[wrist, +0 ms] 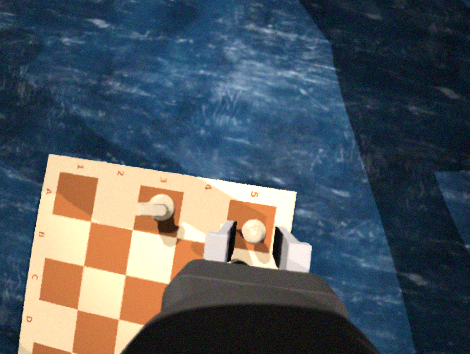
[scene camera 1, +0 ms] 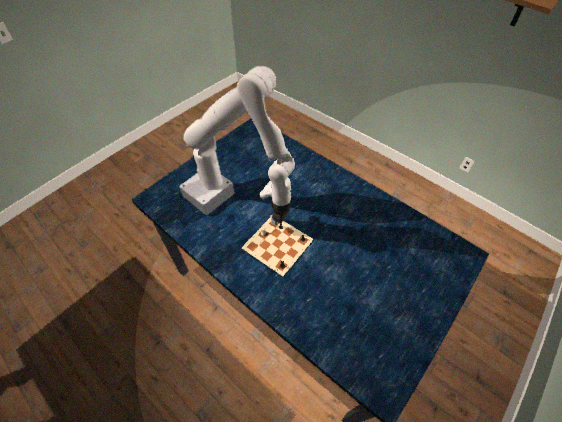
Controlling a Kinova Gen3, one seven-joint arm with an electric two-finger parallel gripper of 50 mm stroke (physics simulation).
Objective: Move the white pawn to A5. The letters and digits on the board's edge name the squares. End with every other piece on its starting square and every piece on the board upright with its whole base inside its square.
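Frame: origin at the arm's base, x ahead, y left, z up, level; millimetres.
Seen in the pictures: gripper, fingertip midpoint: [wrist: 254, 237] [scene camera 1: 276, 221]; arm's base at its link origin: [scene camera 1: 212, 182].
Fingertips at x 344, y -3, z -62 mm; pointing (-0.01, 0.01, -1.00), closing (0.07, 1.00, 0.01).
Note:
Offsets run from my fingertips to a thing's top centre. "*": to the spot under its first point.
The white pawn {4 mm back, 0 mm left, 21 mm up} [wrist: 254, 231] stands on the dark A5 square in the wrist view, seen from above; its round head hides most of its base, and it looks upright. My gripper [wrist: 254, 237] [scene camera 1: 277, 220] is open, with one finger on each side of the pawn and a gap to both. In the scene view the pawn cannot be told apart from the fingertips. The chessboard {60 mm ahead, 88 mm right, 10 mm down} [scene camera 1: 246, 247] [wrist: 100, 168] lies flat under the gripper.
A white piece with a long flat head {19 mm back, 76 mm right, 29 mm up} [wrist: 162, 207] [scene camera 1: 264, 233] stands on A3. A black piece {30 mm ahead, 10 mm right, 21 mm up} [scene camera 1: 281, 227] [wrist: 240, 262] stands close beside the fingers, partly hidden in the wrist view. Other black pieces stand at the board's right corner {* 146 mm ahead, 19 mm right, 4 mm up} [scene camera 1: 303, 238] and near corner {* 135 mm ahead, 176 mm right, 3 mm up} [scene camera 1: 282, 265].

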